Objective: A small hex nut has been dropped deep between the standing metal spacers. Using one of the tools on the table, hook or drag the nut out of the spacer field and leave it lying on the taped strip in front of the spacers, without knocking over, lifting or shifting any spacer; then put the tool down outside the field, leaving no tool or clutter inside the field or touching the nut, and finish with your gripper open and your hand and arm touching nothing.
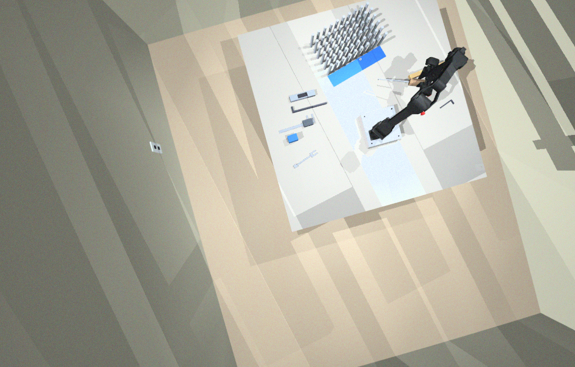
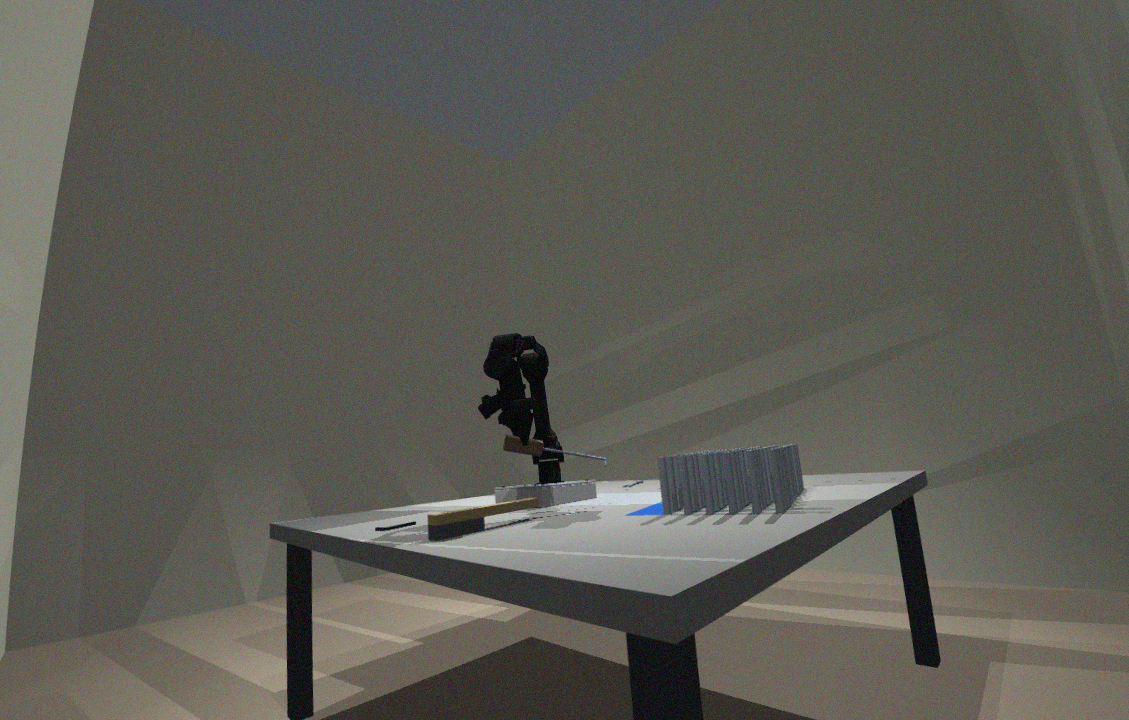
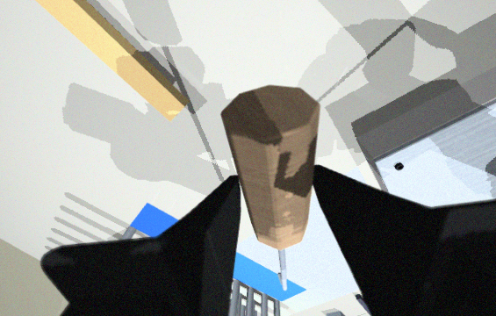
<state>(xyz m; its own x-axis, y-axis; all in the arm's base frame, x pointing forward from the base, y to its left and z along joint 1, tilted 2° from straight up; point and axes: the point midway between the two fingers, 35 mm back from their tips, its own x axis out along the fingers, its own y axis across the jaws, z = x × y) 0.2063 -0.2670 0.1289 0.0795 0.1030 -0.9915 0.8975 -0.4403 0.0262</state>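
The wooden-handled pick is 5 cm ahead of my gripper tip, 9 cm to the left of it and 3 cm below it. From my gripper tip the other things lie so: grey bar: 15 cm ahead, 62 cm to the left, 14 cm below; blue taped strip: 25 cm ahead, 24 cm to the left, 16 cm below; blue block: 10 cm behind, 75 cm to the left, 14 cm below.
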